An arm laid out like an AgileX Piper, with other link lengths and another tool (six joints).
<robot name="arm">
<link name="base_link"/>
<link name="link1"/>
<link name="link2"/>
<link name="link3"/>
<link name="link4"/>
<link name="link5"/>
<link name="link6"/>
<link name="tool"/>
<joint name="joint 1" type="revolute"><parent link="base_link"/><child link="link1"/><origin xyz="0 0 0.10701"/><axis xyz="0 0 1"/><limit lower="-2.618" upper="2.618"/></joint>
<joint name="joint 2" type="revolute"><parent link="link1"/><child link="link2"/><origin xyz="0 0 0"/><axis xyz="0 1 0"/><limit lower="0" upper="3.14"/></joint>
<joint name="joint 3" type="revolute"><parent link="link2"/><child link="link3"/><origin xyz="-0.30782 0 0.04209"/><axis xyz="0 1 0"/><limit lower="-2.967" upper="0"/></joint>
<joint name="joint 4" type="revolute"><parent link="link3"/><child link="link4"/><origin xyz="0.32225 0 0.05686"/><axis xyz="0.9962 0 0.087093"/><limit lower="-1.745" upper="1.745"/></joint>
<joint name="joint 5" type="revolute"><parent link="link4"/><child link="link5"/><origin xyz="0 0 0"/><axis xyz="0 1 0"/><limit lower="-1.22" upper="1.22"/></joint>
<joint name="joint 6" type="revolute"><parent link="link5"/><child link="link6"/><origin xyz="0.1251 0 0.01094"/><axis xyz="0.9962 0 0.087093"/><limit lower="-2.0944" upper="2.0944"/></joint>
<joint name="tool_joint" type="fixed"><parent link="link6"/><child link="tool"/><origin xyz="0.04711 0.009 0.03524" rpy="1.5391 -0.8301 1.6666"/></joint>
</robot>
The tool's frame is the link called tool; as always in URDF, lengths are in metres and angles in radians.
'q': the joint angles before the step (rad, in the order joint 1, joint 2, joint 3, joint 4, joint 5, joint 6). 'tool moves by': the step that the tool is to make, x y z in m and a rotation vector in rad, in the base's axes. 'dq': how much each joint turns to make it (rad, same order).
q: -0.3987, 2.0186, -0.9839, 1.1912, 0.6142, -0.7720
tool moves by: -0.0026, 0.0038, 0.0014, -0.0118, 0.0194, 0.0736
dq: -0.0025, 0.0000, -0.0194, -0.0957, 0.0410, 0.0290
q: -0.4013, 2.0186, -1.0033, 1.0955, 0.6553, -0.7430
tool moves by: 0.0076, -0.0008, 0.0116, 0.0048, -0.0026, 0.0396
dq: -0.0034, -0.0014, -0.0467, -0.0634, 0.0501, 0.0424
